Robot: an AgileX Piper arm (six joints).
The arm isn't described. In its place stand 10 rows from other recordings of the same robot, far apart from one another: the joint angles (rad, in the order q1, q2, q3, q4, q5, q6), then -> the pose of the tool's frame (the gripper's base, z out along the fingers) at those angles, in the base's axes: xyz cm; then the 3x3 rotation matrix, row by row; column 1 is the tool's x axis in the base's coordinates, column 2 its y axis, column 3 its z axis.
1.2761, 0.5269, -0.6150, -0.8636, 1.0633, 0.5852 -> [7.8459, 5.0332, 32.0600], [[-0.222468, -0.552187, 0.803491], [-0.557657, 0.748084, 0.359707], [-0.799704, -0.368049, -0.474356]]
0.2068, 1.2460, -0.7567, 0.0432, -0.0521, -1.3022 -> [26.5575, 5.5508, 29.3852], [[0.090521, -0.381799, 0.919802], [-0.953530, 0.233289, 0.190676], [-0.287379, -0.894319, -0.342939]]
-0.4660, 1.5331, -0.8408, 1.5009, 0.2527, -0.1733 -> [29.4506, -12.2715, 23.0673], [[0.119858, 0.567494, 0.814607], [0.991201, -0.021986, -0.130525], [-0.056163, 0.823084, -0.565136]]
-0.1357, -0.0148, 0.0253, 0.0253, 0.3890, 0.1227 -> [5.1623, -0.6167, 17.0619], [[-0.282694, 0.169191, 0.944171], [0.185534, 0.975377, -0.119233], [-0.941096, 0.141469, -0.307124]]
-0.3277, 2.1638, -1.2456, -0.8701, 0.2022, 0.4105 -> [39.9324, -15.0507, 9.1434], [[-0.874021, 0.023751, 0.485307], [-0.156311, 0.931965, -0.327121], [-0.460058, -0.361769, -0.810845]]
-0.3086, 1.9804, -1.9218, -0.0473, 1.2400, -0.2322 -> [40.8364, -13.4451, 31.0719], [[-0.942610, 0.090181, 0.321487], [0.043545, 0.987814, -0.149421], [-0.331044, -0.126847, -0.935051]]
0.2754, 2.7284, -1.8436, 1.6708, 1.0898, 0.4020 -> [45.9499, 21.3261, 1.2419], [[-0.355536, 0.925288, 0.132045], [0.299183, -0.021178, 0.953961], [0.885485, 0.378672, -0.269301]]
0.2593, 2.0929, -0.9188, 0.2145, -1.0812, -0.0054 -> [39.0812, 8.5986, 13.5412], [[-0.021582, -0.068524, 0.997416], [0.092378, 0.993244, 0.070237], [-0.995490, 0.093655, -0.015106]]
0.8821, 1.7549, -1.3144, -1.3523, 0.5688, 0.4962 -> [29.1659, 27.9032, 29.0933], [[0.058832, -0.466258, 0.882690], [-0.904280, 0.349665, 0.244973], [-0.422866, -0.812612, -0.401057]]
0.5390, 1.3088, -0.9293, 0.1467, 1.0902, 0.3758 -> [18.9524, 12.7092, 26.6003], [[-0.988434, -0.117010, 0.096476], [-0.094853, 0.973363, 0.208728], [-0.118330, 0.197163, -0.973203]]
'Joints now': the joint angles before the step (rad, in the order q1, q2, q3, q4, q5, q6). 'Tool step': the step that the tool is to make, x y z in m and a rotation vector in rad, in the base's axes. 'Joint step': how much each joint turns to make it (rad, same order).
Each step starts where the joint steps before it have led.
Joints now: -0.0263 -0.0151 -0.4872 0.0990 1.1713 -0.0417
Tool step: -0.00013 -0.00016 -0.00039 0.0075 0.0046 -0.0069
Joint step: 0.0001 -0.0001 0.0004 -0.0021 0.0034 0.0112
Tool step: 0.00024 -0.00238 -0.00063 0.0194 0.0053 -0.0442
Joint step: -0.0001 0.0001 0.0017 -0.0284 0.0001 0.0516
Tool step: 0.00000 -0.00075 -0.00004 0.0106 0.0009 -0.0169
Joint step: 0.0000 -0.0001 0.0000 -0.0089 0.0000 0.0217
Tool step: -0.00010 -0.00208 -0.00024 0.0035 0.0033 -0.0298
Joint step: 0.0000 0.0000 0.0000 -0.0249 0.0021 0.0291
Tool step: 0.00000 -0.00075 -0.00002 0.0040 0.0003 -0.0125
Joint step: 0.0001 0.0000 0.0000 -0.0089 0.0000 0.0137
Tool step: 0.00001 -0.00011 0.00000 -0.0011 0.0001 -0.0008
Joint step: -0.0001 0.0001 0.0000 -0.0013 0.0000 0.0000
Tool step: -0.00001 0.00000 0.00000 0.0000 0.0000 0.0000
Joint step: 0.0000 0.0000 0.0000 0.0000 0.0001 0.0000
